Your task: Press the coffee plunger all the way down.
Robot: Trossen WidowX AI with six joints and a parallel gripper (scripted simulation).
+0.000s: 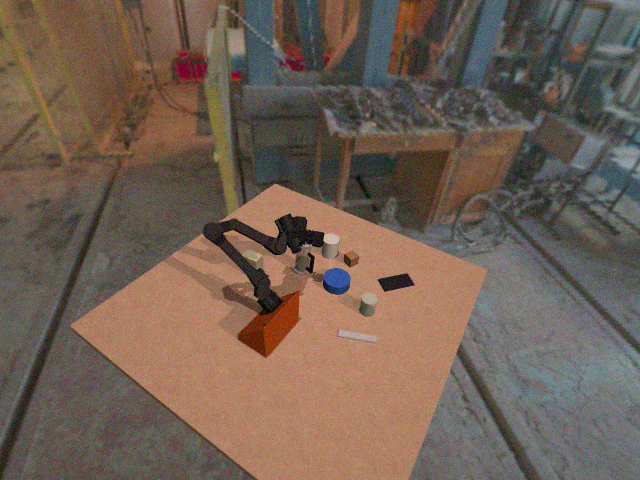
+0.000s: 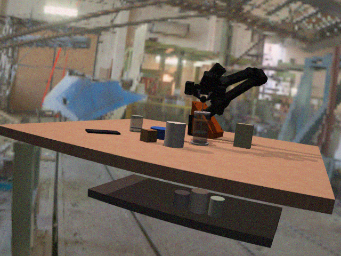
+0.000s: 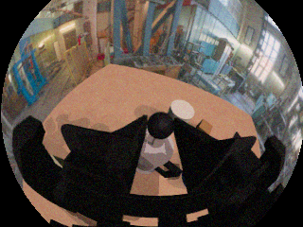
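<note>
My gripper tip is now 100 mm above the coffee press, 20 mm to the left of it and 20 mm past it. Round my gripper tip: brown cube: 180 mm below, 160 mm to the right, 150 mm ahead; cream block: 180 mm behind, 160 mm to the left, 150 mm below; blue disc: 180 mm to the right, 180 mm below, 10 mm behind.
</note>
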